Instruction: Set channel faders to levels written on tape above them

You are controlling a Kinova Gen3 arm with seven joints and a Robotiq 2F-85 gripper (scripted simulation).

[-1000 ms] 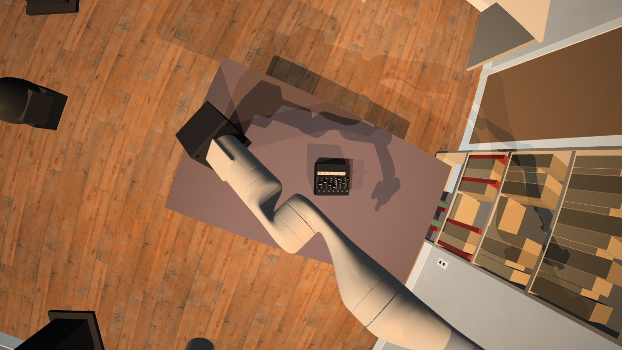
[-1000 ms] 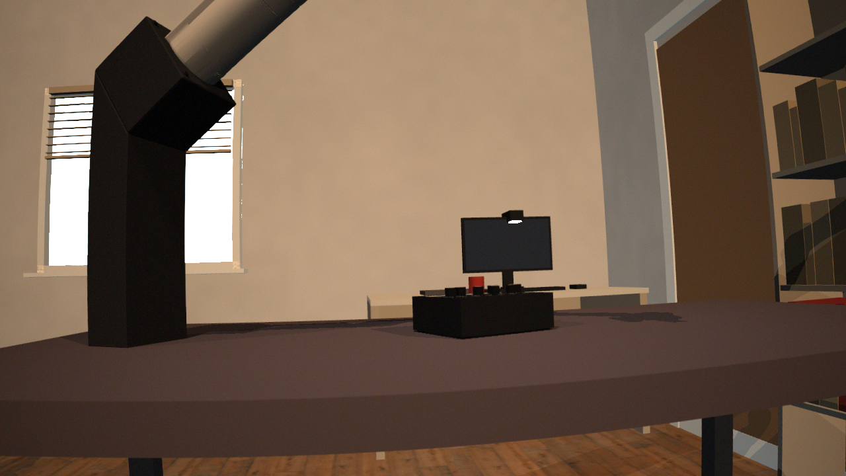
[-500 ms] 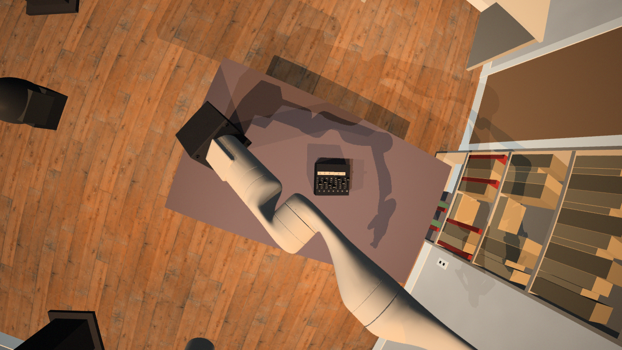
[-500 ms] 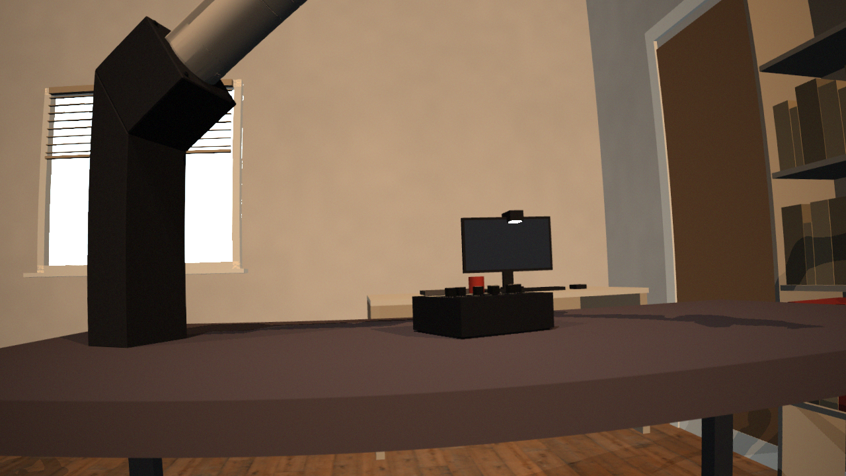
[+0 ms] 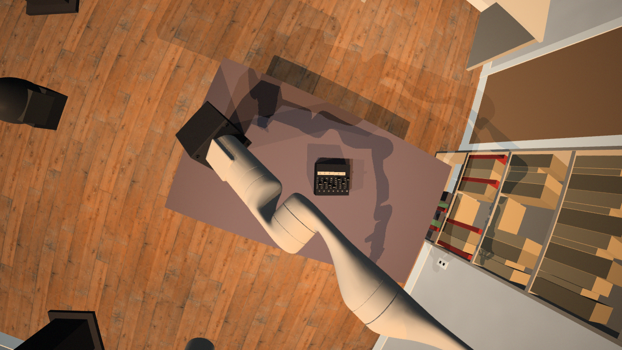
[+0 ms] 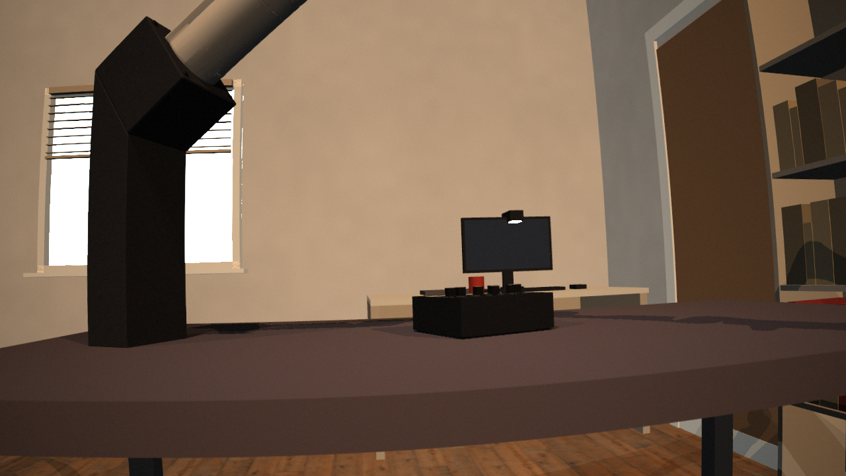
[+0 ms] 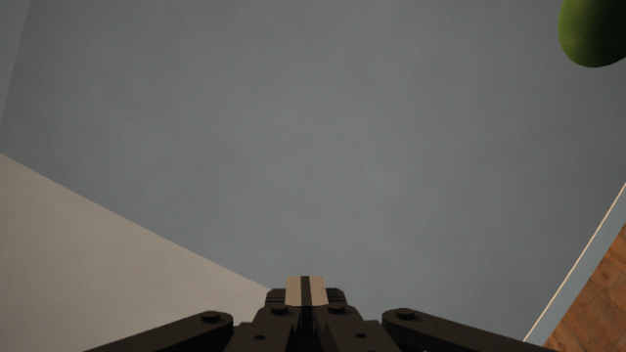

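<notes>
Now: hand 5 cm past the channel 4 cap, 77 cm to the right of it and 56 cm above it. The rest, counted from my hand: channel 6 cap (1 cm behind, 79 cm to the left, 56 cm below); then channel 3 cap (8 cm behind, 78 cm to the left, 56 cm below); then channel fader cap (12 cm behind, 79 cm to the left, 56 cm below).
</notes>
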